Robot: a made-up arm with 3 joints.
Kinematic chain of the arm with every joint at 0, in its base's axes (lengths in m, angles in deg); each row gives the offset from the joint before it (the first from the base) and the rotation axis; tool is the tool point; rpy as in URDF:
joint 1: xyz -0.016 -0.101 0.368 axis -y
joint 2: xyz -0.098 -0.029 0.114 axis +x
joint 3: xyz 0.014 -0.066 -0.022 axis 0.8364 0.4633 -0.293
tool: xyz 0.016 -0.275 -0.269 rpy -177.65 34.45 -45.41
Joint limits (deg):
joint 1: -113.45..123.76
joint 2: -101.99..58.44
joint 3: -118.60..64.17
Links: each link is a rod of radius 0.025 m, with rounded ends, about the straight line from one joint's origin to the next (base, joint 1, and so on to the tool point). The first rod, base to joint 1, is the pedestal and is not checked.
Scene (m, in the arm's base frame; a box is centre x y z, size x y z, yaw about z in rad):
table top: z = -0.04
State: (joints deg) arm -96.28 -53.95 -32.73
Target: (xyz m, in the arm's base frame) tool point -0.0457 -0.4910 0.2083
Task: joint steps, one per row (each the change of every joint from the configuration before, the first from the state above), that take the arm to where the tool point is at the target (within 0.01 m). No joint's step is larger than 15 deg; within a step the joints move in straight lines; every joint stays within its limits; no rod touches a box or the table.
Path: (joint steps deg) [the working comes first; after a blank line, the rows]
Joints at the target: 9.38 -1.44 -3.57
Straight joint move there: clear.

1: 13.21 6.56 3.65
2: 13.20 6.57 3.64
3: 13.21 6.56 3.65
4: 13.21 6.57 3.64
5: 13.20 6.56 3.65
6: 13.21 6.57 3.64
7: 13.21 6.56 3.65
8: 13.21 6.56 3.64

